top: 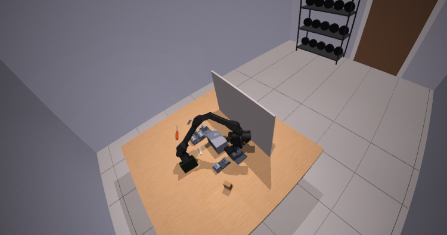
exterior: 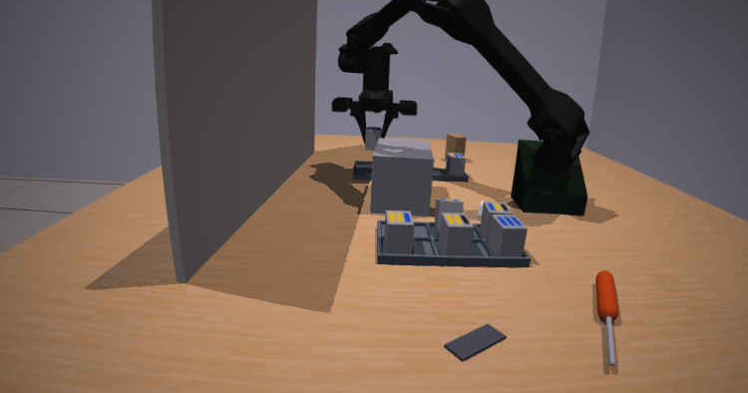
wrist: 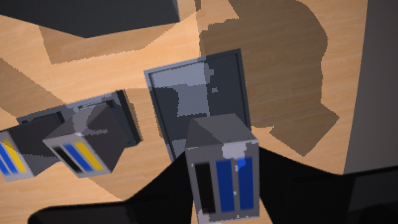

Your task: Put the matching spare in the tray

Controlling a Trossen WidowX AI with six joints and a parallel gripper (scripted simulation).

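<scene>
Right now the dark tray is 6 cm below my gripper tip, 1 cm to the left of it and 1 cm behind it. Also, from my gripper tip: grey wall panel 20 cm ahead, 16 cm to the left, 16 cm above; then brown block 23 cm behind, 14 cm to the right, 3 cm below; then grey spare 2 cm above.
</scene>
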